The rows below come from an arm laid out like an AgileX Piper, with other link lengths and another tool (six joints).
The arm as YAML. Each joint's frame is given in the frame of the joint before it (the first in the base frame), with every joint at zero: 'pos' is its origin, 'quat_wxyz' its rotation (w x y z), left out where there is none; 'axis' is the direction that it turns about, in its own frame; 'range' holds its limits. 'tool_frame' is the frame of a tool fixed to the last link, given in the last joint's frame.
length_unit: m
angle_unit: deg
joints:
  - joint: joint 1
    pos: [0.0, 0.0, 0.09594]
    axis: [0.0, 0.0, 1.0]
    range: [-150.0, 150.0]
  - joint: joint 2
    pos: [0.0, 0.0, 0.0]
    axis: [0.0, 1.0, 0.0]
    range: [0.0, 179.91]
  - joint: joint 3
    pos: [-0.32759, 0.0, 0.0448]
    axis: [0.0, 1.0, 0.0]
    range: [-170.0, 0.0]
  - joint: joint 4
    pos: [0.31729, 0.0, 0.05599]
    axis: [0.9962, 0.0, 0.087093]
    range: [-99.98, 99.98]
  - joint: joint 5
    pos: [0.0, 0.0, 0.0]
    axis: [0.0, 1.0, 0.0]
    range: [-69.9, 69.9]
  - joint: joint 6
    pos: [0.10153, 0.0, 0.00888]
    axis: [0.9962, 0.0, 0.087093]
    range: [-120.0, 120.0]
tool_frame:
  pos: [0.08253, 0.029, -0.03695]
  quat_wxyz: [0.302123, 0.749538, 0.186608, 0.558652]
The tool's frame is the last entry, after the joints.
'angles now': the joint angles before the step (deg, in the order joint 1, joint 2, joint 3, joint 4, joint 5, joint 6). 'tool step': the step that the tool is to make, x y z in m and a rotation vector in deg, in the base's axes. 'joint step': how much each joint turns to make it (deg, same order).
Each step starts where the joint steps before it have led.
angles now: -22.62 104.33 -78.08 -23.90 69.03 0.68
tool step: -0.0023 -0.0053 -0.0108 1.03 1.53 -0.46
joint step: -0.95 1.60 -0.04 0.38 0.00 -0.68
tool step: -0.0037 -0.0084 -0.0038 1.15 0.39 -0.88
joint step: -1.64 0.76 -0.39 0.96 0.01 -1.22
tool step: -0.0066 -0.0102 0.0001 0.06 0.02 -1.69
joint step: -1.77 0.00 -0.02 0.05 0.02 -0.12
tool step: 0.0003 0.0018 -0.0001 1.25 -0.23 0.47
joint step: -0.21 0.01 -0.11 1.31 0.02 -1.28
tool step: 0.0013 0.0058 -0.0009 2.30 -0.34 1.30
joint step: 0.02 -0.01 0.02 2.35 -0.01 -2.32
